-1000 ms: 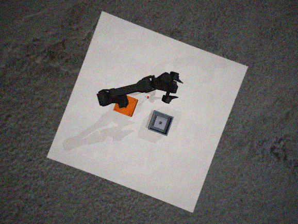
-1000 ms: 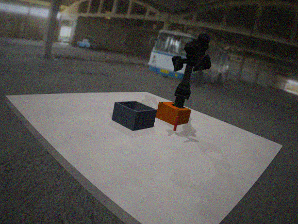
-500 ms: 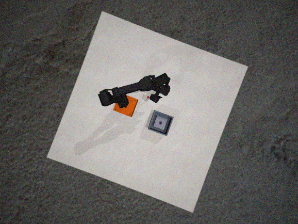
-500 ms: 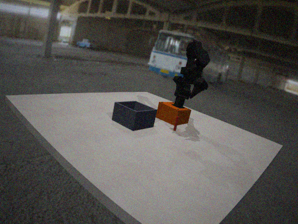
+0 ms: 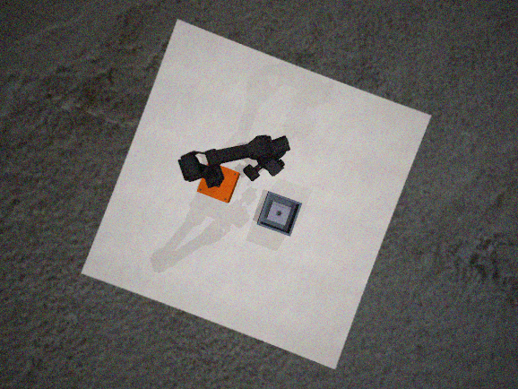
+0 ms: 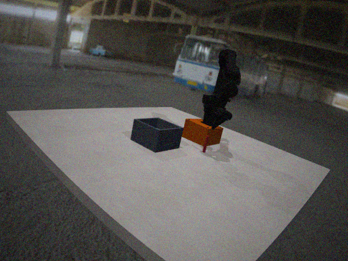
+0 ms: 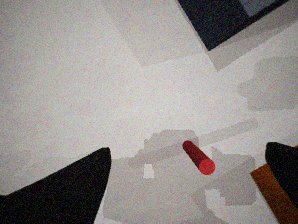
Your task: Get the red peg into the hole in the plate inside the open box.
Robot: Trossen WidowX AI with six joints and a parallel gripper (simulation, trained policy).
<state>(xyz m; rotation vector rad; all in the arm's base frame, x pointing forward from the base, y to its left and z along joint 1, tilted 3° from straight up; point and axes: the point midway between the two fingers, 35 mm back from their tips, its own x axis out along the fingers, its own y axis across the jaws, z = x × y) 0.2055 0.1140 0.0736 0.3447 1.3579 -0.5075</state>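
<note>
The red peg lies 4 cm behind my gripper tip, 1 cm to the right of it and 10 cm below it. The rest, counted from my gripper tip: dark grey box 12 cm ahead, 18 cm to the right, 11 cm below.
</note>
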